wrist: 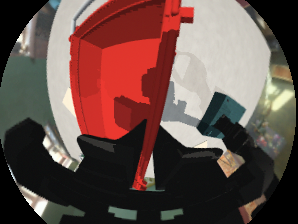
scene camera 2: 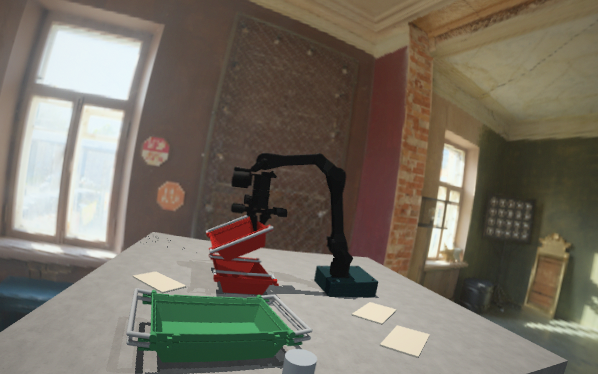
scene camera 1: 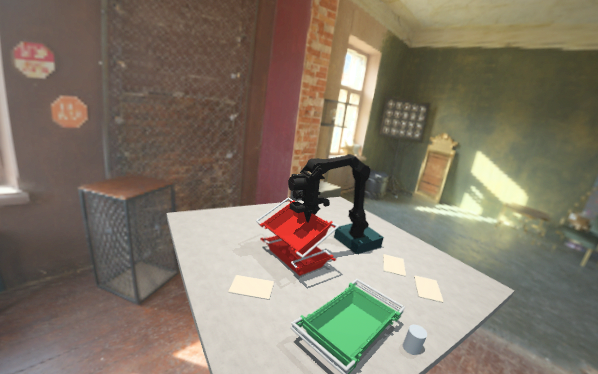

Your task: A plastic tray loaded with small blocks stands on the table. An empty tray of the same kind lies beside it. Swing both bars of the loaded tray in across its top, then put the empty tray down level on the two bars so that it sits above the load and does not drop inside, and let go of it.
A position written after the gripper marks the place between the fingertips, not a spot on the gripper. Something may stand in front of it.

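You'd find the gripper at point(scene camera 2: 256, 235), at point(wrist: 149, 122) and at point(scene camera 1: 308, 221). There's a red tray too, and that's at point(scene camera 1: 291, 227), at point(wrist: 121, 65) and at point(scene camera 2: 234, 240).
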